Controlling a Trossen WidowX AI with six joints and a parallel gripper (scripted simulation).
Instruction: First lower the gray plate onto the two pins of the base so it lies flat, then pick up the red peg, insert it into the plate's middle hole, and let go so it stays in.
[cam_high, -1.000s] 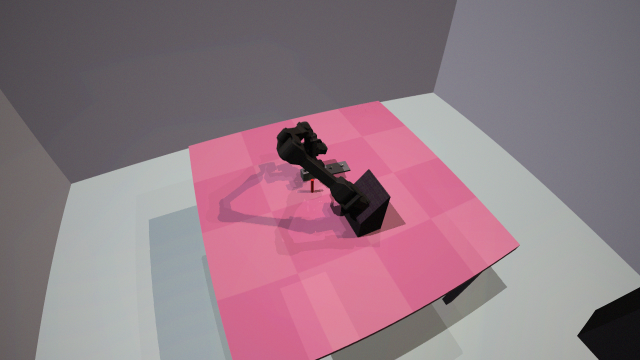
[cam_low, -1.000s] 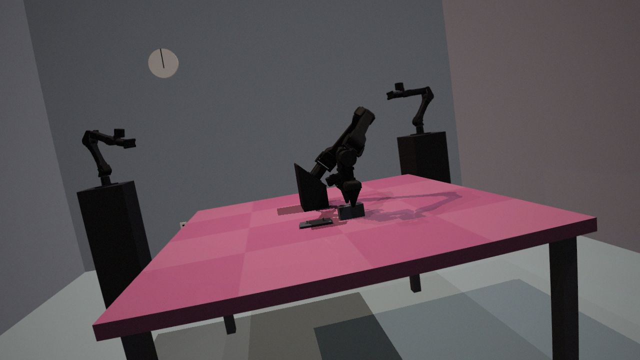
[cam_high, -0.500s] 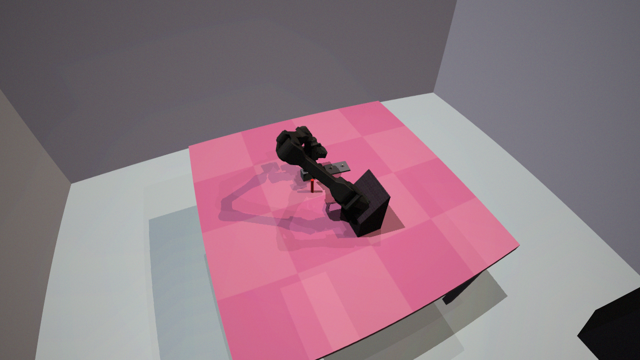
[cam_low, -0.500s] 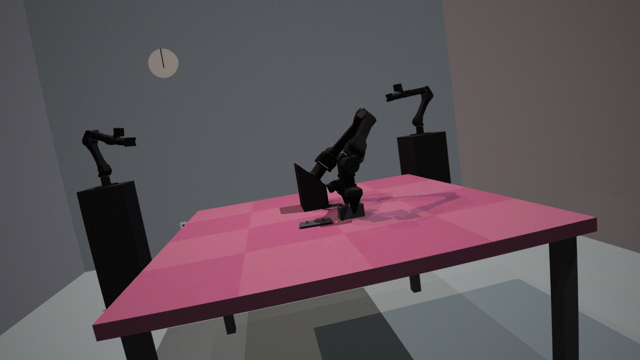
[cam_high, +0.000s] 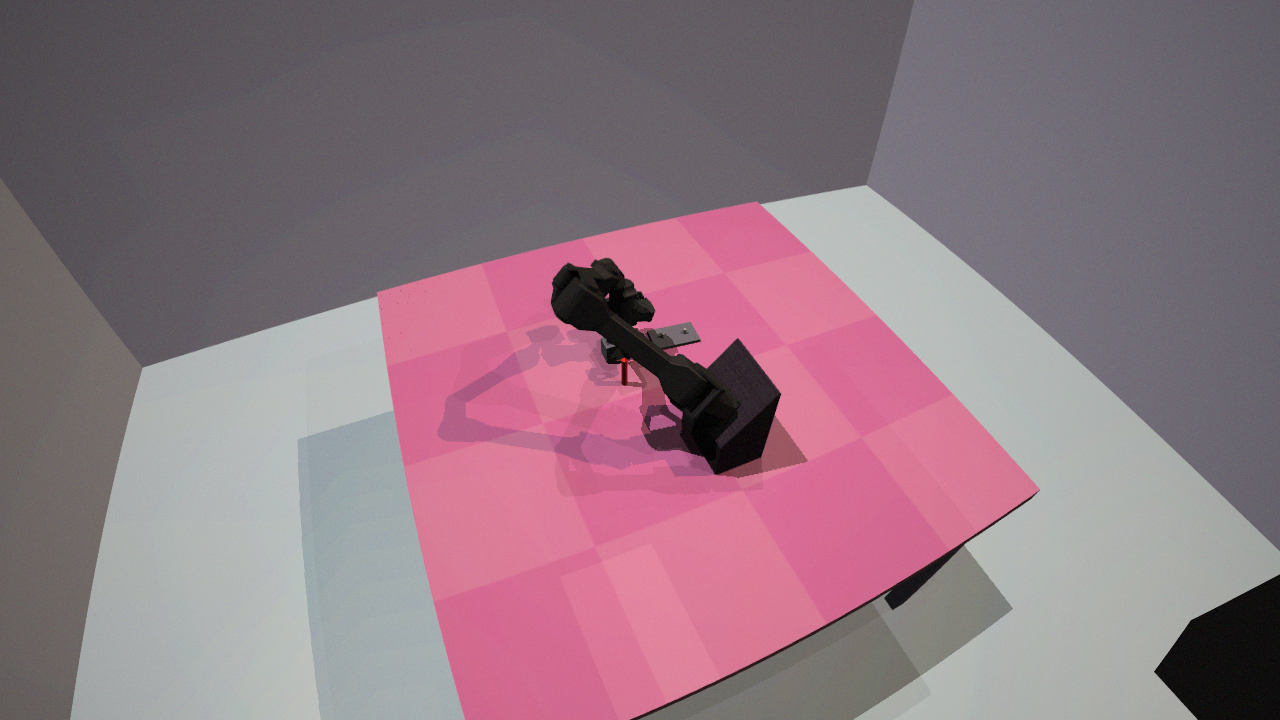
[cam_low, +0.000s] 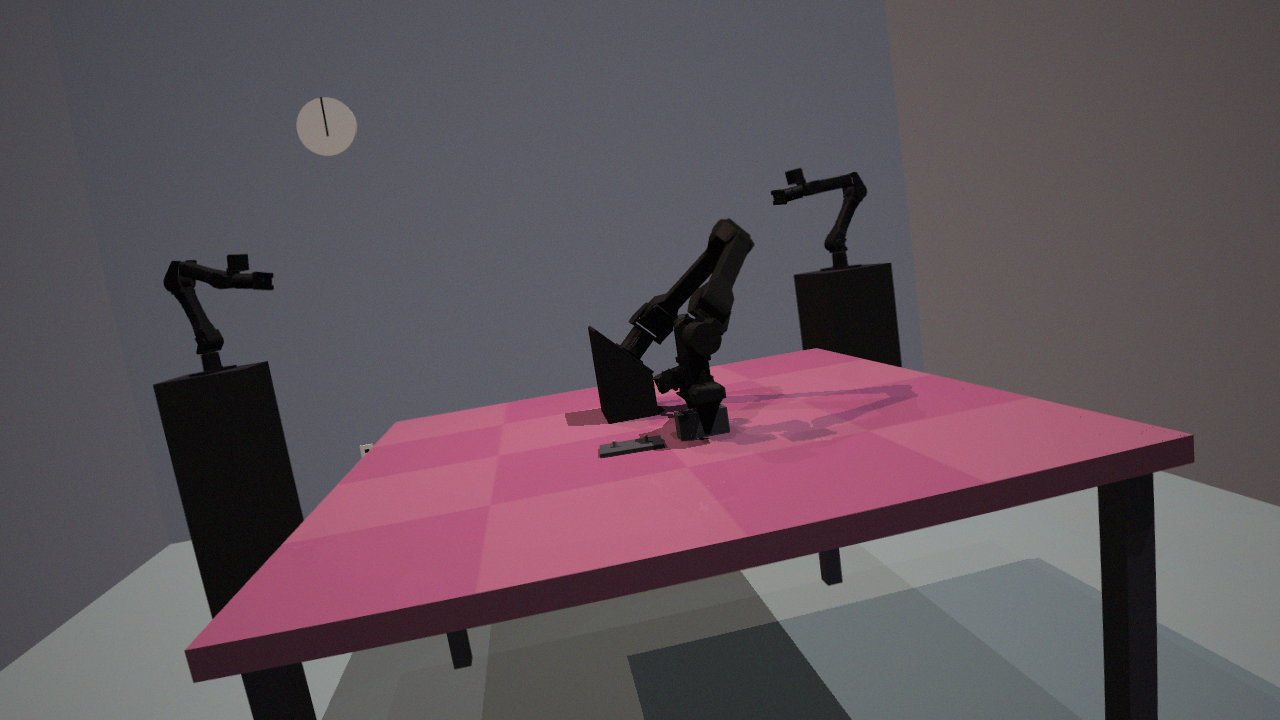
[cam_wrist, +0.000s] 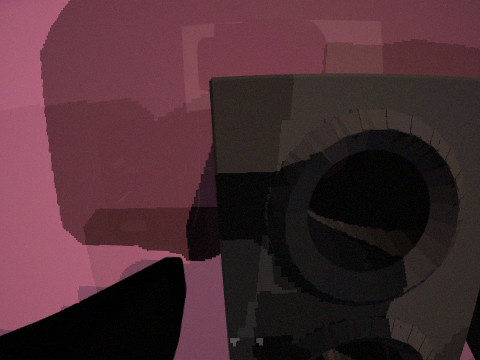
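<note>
Right now the gray plate is 30 mm above my gripper tip. Round my gripper tip: red peg: 90 mm behind, 40 mm to the left, 30 mm above.
</note>
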